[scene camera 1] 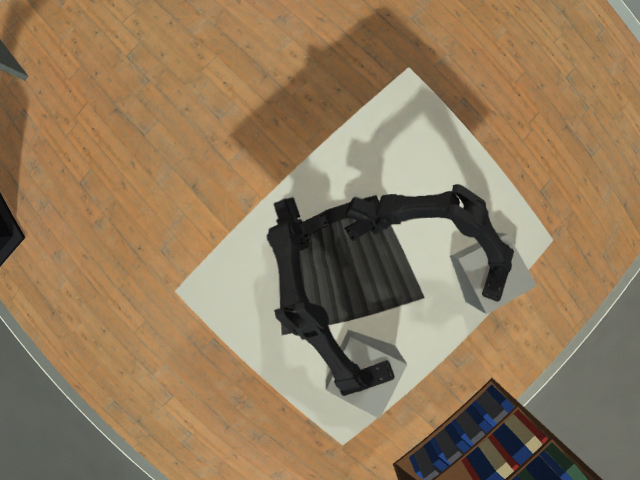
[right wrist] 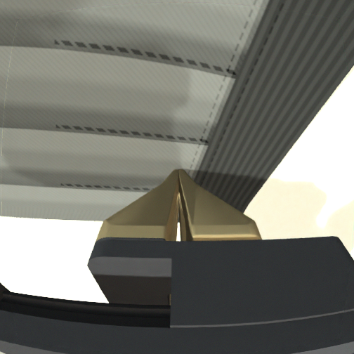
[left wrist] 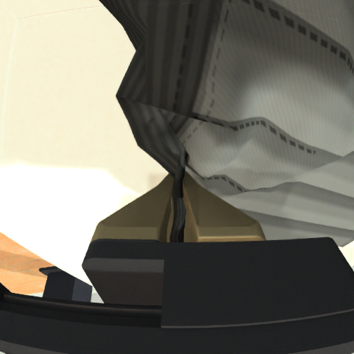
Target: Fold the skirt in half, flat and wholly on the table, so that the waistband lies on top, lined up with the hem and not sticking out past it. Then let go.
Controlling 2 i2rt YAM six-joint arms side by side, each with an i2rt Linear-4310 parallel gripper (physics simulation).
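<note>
The dark grey pleated skirt (scene camera 1: 361, 268) (left wrist: 280, 75) (right wrist: 125, 95) lies on the pale table (scene camera 1: 222, 289), partly hidden under the arms. Its ribbed waistband (left wrist: 170, 65) (right wrist: 280, 90) shows in both wrist views. My left gripper (left wrist: 178, 178) is shut on a thin fold of the skirt at the waistband end; the cloth is creased around the fingers. My right gripper (right wrist: 178, 177) is shut, its tips together in front of the skirt beside the waistband. No cloth shows between them, and the waistband runs straight there. In scene camera 1 both grippers' fingertips are hidden by the arms.
Two grey arm bases (scene camera 1: 379, 400) (scene camera 1: 519, 281) stand at the lower and right parts of the table. A bookshelf (scene camera 1: 448, 468) stands at the lower right, past the table edge. The wooden floor (scene camera 1: 155, 155) surrounds the table.
</note>
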